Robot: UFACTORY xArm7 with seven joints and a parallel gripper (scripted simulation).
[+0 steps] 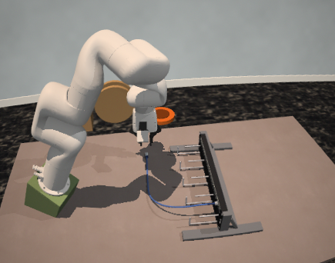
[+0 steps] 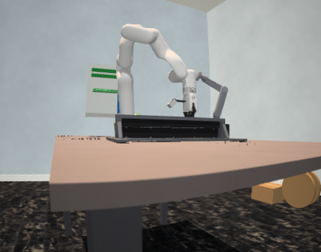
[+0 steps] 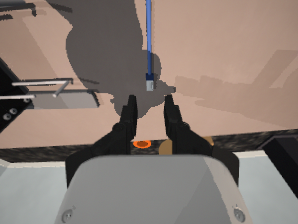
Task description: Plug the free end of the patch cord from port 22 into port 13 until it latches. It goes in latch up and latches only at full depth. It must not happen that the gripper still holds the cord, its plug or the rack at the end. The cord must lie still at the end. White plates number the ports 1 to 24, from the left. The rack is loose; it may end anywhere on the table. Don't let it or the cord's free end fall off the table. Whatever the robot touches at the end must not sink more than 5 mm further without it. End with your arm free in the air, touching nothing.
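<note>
Right now my hand is 20 mm to the right of the cord plug and 90 mm above it.
</note>
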